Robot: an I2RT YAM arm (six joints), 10 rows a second.
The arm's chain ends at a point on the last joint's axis. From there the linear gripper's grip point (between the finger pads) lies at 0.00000 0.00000 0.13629 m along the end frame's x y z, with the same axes.
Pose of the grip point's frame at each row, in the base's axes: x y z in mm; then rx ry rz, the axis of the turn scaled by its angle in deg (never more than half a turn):
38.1 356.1 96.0 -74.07 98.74 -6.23
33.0 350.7 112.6 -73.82 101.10 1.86
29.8 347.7 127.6 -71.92 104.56 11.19
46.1 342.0 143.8 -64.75 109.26 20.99
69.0 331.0 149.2 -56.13 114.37 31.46
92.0 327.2 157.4 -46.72 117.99 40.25
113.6 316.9 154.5 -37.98 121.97 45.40
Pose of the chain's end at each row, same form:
-59.0 296.6 170.9 -74.07 98.74 -6.23
-55.1 282.5 191.1 -73.82 101.10 1.86
-48.2 270.8 208.7 -71.92 104.56 11.19
-26.0 257.9 223.2 -64.75 109.26 20.99
2.9 239.9 226.0 -56.13 114.37 31.46
28.2 230.8 229.6 -46.72 117.99 40.25
49.7 219.8 225.6 -37.98 121.97 45.40

